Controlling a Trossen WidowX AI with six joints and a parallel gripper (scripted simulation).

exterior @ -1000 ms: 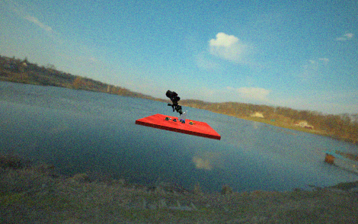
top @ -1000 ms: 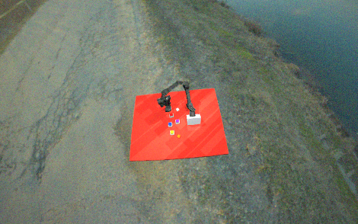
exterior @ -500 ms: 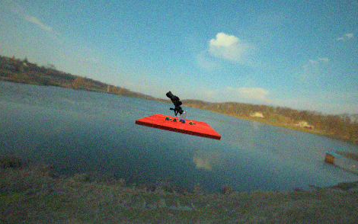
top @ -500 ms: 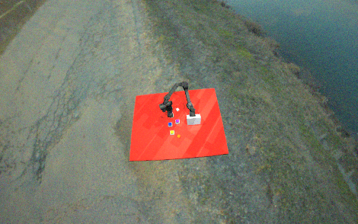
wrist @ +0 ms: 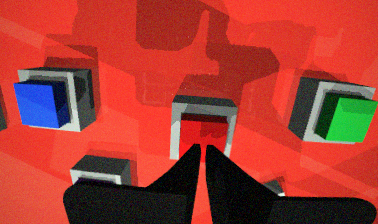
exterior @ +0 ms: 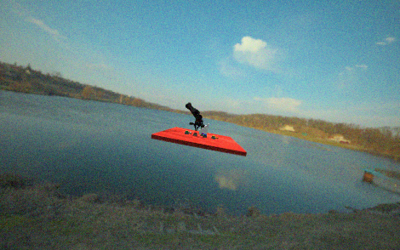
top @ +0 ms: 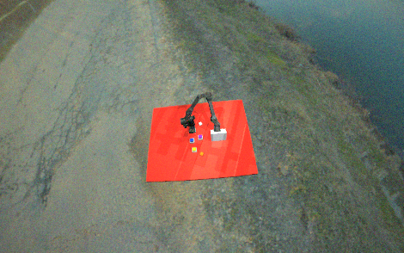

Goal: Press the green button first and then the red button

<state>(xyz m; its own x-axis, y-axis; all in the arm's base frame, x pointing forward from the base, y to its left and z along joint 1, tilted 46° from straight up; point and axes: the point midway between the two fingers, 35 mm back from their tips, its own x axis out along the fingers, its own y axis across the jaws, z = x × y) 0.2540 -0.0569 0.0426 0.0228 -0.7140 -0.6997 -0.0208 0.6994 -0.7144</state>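
My gripper tip is now 20 mm above the red button. Round my gripper tip: green button: 30 mm ahead, 100 mm to the right, 20 mm below; then purple button: 70 mm behind, 90 mm to the left, 20 mm below; then white block: 80 mm behind, 80 mm to the right, 40 mm below.
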